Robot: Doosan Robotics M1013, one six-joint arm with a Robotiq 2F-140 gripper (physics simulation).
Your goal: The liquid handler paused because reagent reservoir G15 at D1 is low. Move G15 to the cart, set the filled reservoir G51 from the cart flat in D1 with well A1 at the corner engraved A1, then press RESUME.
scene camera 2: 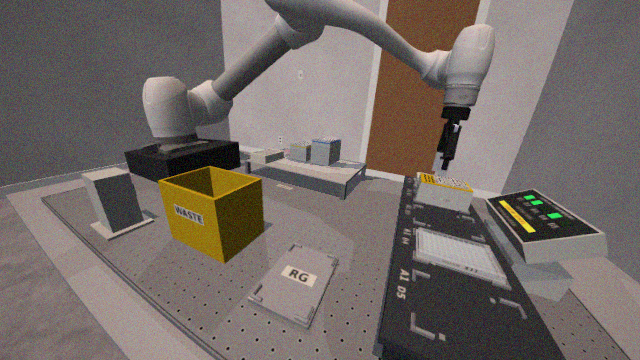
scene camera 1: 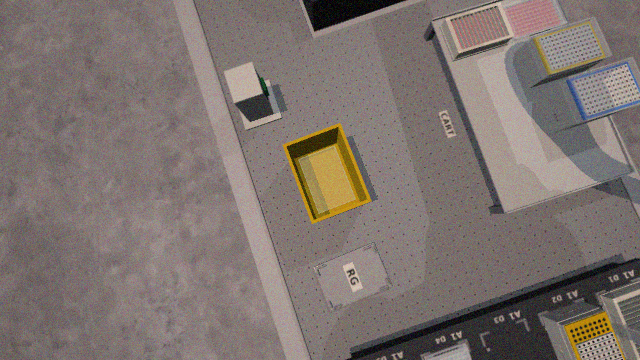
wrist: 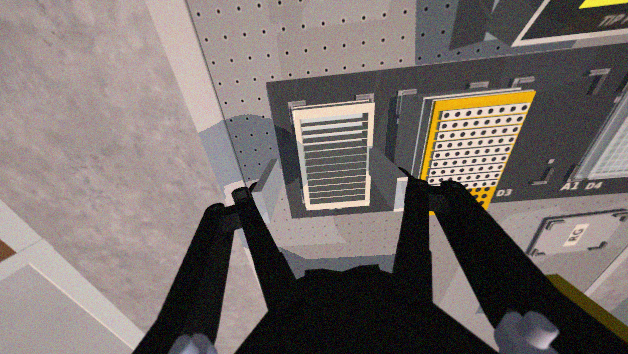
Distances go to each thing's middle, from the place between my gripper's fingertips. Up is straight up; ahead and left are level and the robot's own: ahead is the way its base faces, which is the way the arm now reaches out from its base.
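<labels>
Red-striped trough reservoir (scene camera 1: 465, 35): 660 mm behind my hand, 110 mm to the right of it, 20 mm below. Yellow WASTE bin (scene camera 2: 218, 212): from my hand, 450 mm behind, 510 mm to the right, 30 mm below. RG plate nest (scene camera 2: 293, 289): 230 mm behind my hand, 520 mm to the right, 90 mm below. Clear plate (scene camera 2: 468, 257) in sight: 10 mm ahead of my hand, 390 mm to the right, 30 mm below.
</labels>
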